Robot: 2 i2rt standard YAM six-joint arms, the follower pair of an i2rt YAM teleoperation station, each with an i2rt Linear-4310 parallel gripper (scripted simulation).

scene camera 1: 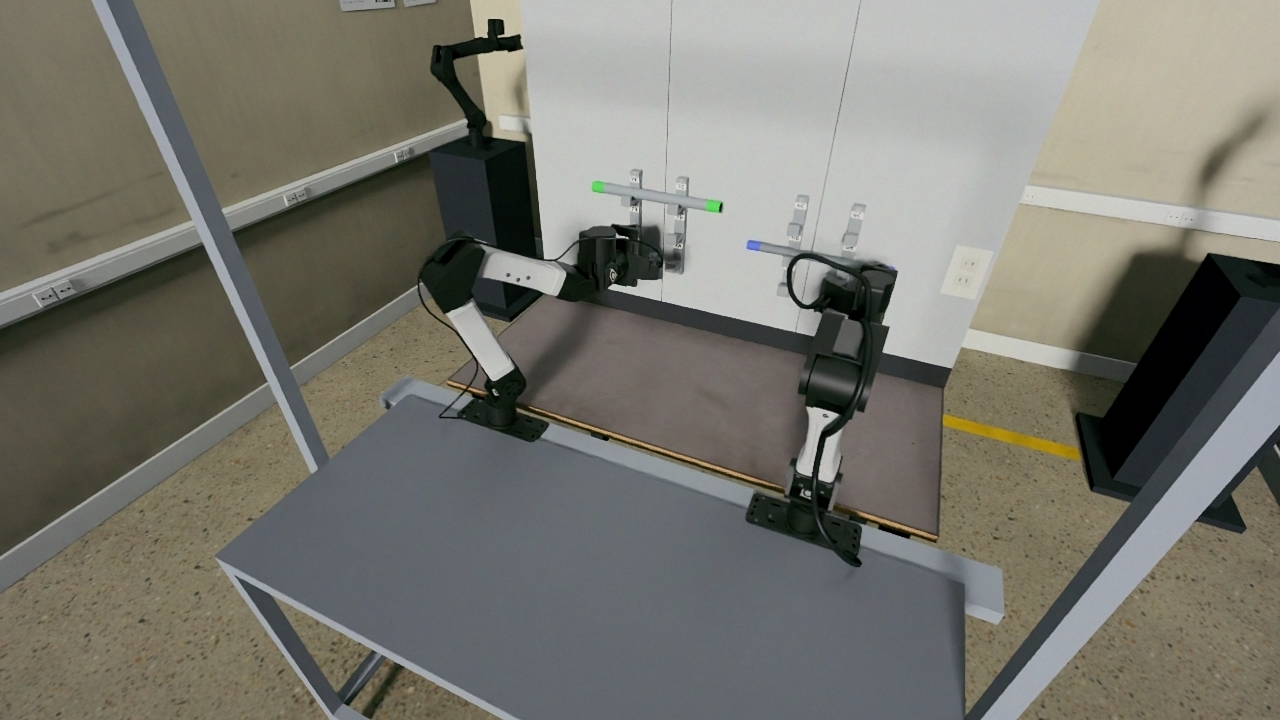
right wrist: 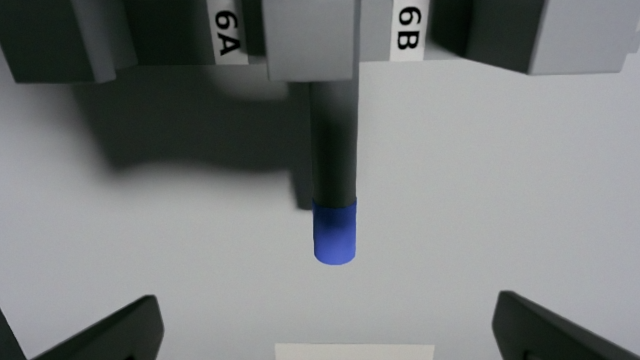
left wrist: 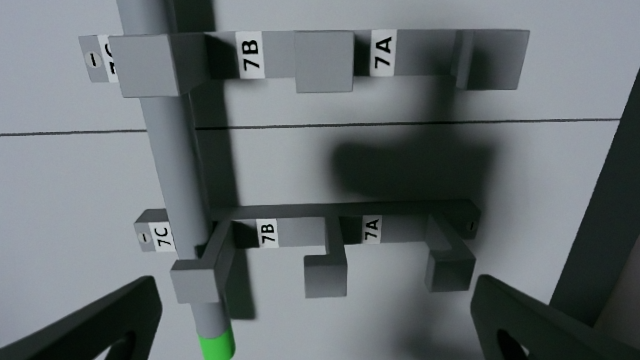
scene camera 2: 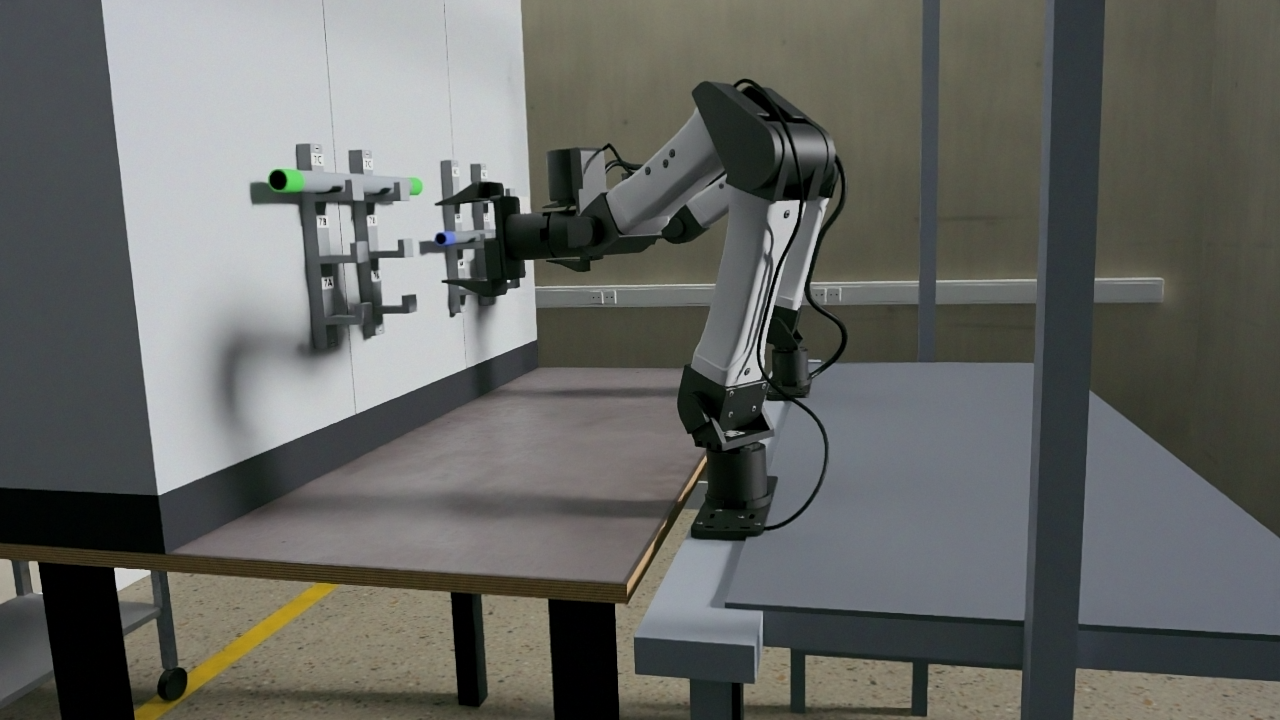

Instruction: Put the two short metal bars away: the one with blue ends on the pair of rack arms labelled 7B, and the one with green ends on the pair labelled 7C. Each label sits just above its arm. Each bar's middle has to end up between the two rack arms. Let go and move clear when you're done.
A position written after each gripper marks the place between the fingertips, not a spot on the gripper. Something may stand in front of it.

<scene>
In view: the left gripper (scene camera 2: 439, 243), the right gripper (right wrist: 327, 308), a green-ended bar (scene camera 1: 684, 201) and a white wall panel (right wrist: 191, 182).
The left gripper is seen too in scene camera 1 (scene camera 1: 637, 244) and in the left wrist view (left wrist: 316, 292). The right wrist view misses the green-ended bar: it is out of frame.
</scene>
